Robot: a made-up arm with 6 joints.
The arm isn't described. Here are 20 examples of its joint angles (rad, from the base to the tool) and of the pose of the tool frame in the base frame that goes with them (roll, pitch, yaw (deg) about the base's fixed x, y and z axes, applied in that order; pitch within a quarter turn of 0, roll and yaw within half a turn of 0; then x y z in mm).
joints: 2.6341 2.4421 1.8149 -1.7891 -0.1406 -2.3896
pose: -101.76 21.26 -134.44 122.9 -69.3 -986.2
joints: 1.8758 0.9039 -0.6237 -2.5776 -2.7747 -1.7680
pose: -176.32 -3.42 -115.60 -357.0 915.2 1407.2
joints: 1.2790 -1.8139 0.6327 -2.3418 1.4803 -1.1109
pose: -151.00 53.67 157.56 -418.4 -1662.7 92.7
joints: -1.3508 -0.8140 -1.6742 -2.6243 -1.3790 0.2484
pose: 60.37 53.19 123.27 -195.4 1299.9 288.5
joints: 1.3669 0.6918 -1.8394 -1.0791 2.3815 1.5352
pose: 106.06 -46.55 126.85 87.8 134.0 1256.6
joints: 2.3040 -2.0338 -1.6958 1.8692 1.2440 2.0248
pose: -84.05 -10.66 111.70 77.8 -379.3 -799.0
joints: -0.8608 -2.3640 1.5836 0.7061 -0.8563 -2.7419
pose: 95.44 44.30 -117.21 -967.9 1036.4 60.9
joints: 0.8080 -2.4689 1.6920 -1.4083 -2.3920 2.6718
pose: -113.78 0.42 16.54 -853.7 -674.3 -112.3
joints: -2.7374 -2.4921 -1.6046 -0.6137 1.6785 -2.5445
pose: 141.89 21.14 172.04 -0.5 158.8 -1100.2
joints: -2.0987 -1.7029 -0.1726 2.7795 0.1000 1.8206
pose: 125.80 12.14 149.68 925.3 1591.3 -287.7
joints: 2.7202 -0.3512 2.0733 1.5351 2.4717 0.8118
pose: 97.82 -48.71 29.41 -286.2 43.6 1084.9
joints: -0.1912 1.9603 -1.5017 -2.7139 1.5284 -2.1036
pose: -43.16 -42.74 84.17 1022.9 -229.2 626.3
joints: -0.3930 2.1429 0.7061 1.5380 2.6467 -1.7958
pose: 35.47 22.01 141.26 960.0 -249.2 -899.4
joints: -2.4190 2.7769 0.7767 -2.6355 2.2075 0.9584
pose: -56.26 -50.09 93.18 -238.7 -105.4 -1318.8
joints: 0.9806 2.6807 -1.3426 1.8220 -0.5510 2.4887
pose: -73.76 -23.23 -63.09 755.4 1113.6 -424.6
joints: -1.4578 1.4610 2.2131 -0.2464 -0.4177 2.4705
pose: -157.78 2.05 -27.28 77.7 -534.4 -495.4
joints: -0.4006 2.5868 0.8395 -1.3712 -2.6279 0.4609
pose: 41.50 20.07 85.91 416.9 -32.9 -1254.0
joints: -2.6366 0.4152 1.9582 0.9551 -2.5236 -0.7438
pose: 33.76 26.01 122.32 -845.7 -314.8 712.3
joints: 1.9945 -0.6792 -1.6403 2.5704 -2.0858 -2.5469
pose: 26.60 -29.14 159.50 501.8 -999.2 611.6
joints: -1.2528 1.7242 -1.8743 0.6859 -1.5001 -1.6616
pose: 105.46 4.70 -125.10 110.8 -728.6 807.6
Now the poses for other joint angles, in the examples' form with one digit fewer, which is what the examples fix.
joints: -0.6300 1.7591 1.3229 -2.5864 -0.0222 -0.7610
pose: -167.0 0.3 -19.5 916 -623 -895
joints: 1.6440 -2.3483 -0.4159 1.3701 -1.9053 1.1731
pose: 79.9 46.5 92.8 197 -889 -1191
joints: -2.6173 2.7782 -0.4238 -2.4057 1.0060 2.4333
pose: -56.0 71.8 106.2 -997 -385 -1183
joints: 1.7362 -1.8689 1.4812 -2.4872 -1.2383 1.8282
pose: -41.1 -6.9 53.1 104 -1162 764
